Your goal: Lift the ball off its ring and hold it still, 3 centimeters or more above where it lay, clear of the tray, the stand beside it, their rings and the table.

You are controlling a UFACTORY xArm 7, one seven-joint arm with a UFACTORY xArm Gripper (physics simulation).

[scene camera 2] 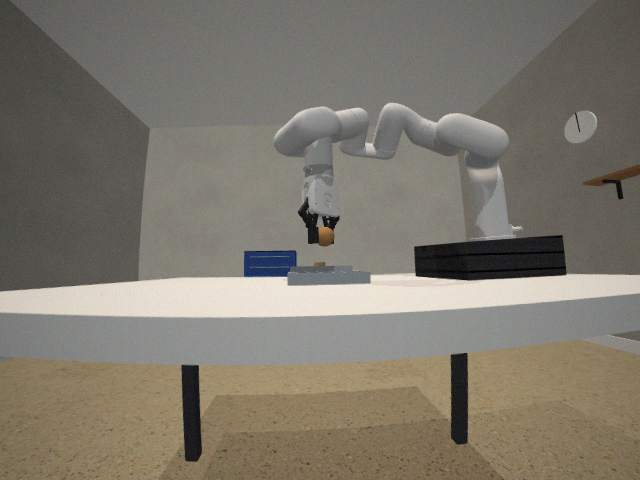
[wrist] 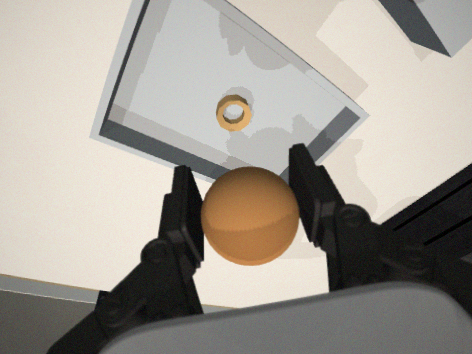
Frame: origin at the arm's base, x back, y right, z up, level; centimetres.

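Seen in the pictures: gripper, fingertip midpoint: (scene camera 2: 321, 243) (wrist: 242, 175); arm's base at its link origin: (scene camera 2: 492, 240).
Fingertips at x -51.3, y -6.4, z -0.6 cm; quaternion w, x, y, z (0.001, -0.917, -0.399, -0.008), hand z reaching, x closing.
Note:
Offsets run from my fingertips to a thing's middle. "spot": to the spot under its first point. Level surfaces: height alone.
An orange ball @(dz +1.8, dx +0.9, dy -0.8 cm) (scene camera 2: 325, 236) (wrist: 250, 216) sits between the two black fingers of my gripper (scene camera 2: 322, 240) (wrist: 242, 175), which is shut on it and points down. The ball hangs well above the grey tray @(dz -8.5, dx +1.1, dy -0.5 cm) (scene camera 2: 328, 279) (wrist: 150, 151), with a wide gap below it in the scene view. In the wrist view a tan ring @(spot: dz -8.6, dx +1.9, dy -1.4 cm) (wrist: 234, 127) lies bare on the tray floor. In the scene view a tan ring (scene camera 2: 319, 264) shows below the ball; I cannot tell whether it is the tray's or the stand's. A grey block, seemingly the stand (wrist: 445, 30), shows at the wrist view's top right corner.
The white table @(dz -9.9 cm) (scene camera 2: 155, 299) (wrist: 45, 200) carries the tray. The arm's black base block (scene camera 2: 516, 258) (wrist: 450, 201) stands at the right. A blue box (scene camera 2: 269, 262) shows behind the table, left of the tray. A wooden shelf (scene camera 2: 615, 176) is on the right wall.

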